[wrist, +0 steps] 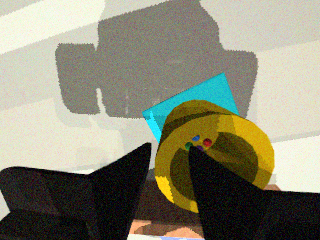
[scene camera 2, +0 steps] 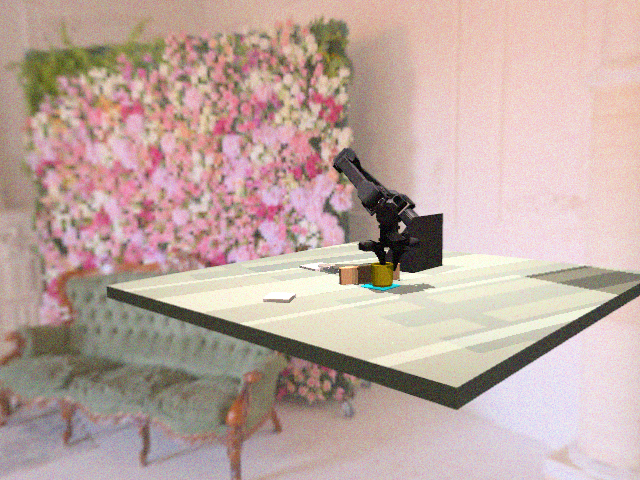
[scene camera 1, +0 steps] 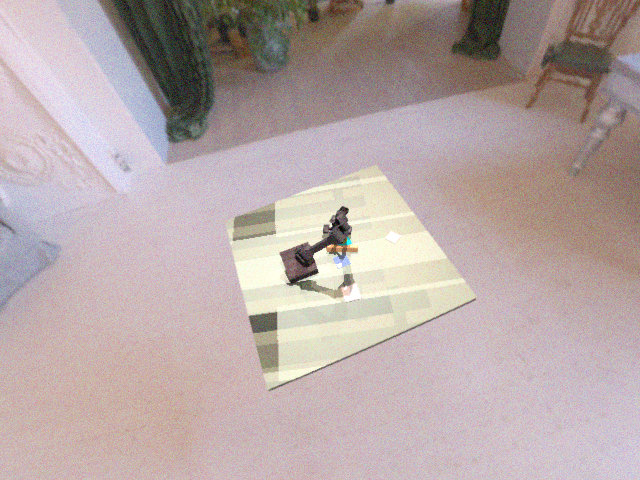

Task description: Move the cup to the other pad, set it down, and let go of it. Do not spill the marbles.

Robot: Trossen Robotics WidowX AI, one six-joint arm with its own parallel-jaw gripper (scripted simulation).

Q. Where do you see a yellow cup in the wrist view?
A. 237,143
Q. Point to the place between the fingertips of my gripper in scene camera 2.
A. At 389,271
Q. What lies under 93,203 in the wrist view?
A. My gripper.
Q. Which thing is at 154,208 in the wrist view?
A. A wooden block.
